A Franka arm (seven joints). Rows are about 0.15 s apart.
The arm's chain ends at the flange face. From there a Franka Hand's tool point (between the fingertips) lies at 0.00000 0.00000 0.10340 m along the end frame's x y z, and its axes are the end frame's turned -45 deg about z.
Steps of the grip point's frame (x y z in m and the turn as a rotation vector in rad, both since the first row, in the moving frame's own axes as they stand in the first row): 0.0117 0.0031 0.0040 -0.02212 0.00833 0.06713; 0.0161 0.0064 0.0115 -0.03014 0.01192 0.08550; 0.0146 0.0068 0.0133 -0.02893 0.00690 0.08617; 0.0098 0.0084 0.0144 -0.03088 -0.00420 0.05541; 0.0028 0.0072 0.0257 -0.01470 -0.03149 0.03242
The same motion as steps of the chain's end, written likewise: 0.0083 -0.0072 0.0040 -0.00975 0.02153 0.06713; 0.0129 -0.0083 0.0116 -0.01288 0.02974 0.08550; 0.0126 -0.0072 0.0133 -0.01558 0.02534 0.08617; 0.0110 -0.0036 0.0145 -0.02481 0.01887 0.05541; 0.0084 -0.0002 0.0258 -0.03266 -0.01187 0.03242
